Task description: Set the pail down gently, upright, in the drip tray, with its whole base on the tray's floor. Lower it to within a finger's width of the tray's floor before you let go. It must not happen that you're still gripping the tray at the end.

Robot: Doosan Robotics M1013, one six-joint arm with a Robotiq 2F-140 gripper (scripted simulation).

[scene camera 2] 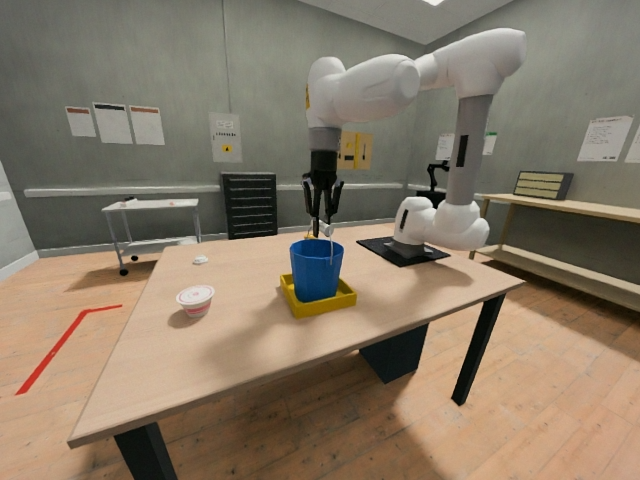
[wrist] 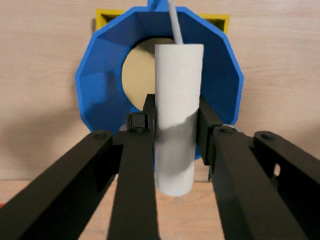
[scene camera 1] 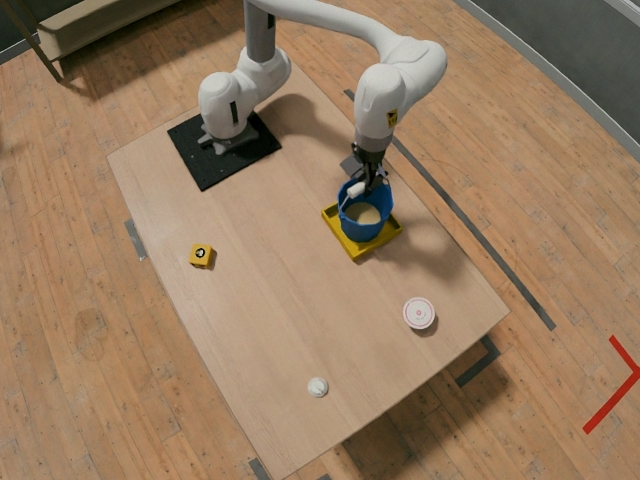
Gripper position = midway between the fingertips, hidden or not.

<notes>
In view: my gripper [scene camera 2: 321, 236], a yellow drip tray [scene camera 2: 345, 297] and a blue pail [scene camera 2: 314, 279].
The yellow drip tray is seen too in scene camera 1 [scene camera 1: 355, 250]. My gripper also shows in the wrist view [wrist: 173, 109].
</notes>
